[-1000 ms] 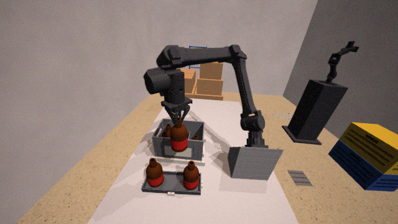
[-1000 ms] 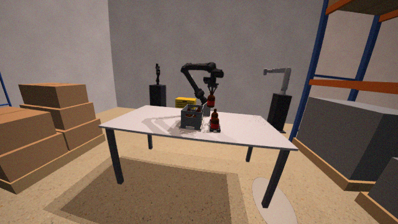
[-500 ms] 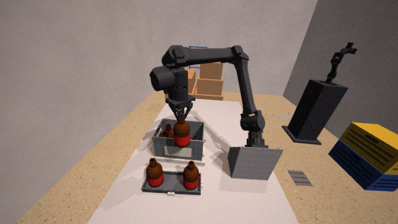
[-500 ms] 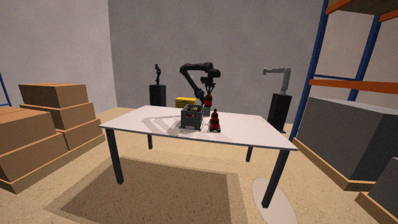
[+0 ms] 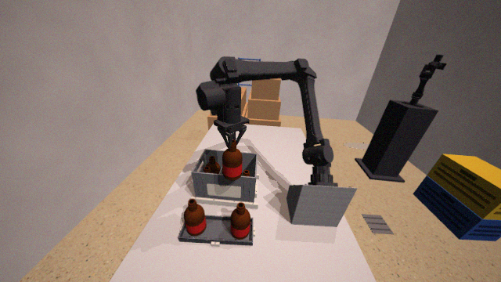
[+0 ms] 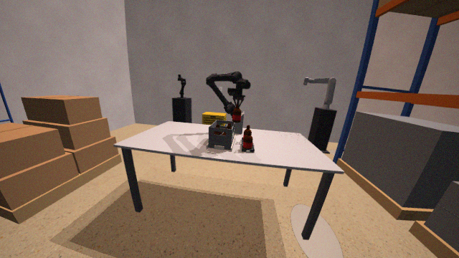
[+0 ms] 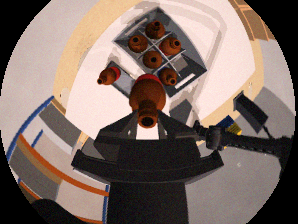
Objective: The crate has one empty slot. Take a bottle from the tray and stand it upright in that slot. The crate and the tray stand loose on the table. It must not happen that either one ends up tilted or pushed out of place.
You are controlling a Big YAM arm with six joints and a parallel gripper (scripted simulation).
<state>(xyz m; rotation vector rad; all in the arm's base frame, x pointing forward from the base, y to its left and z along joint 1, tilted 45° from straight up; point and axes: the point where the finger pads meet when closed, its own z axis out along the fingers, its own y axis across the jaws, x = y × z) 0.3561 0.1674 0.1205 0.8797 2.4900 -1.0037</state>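
Now: hand 60 mm above the brown bottle. Also, from my hand: grey crate (40 mm ahead, 110 mm to the right, 250 mm below); then dark tray (30 mm ahead, 120 mm to the left, 330 mm below).
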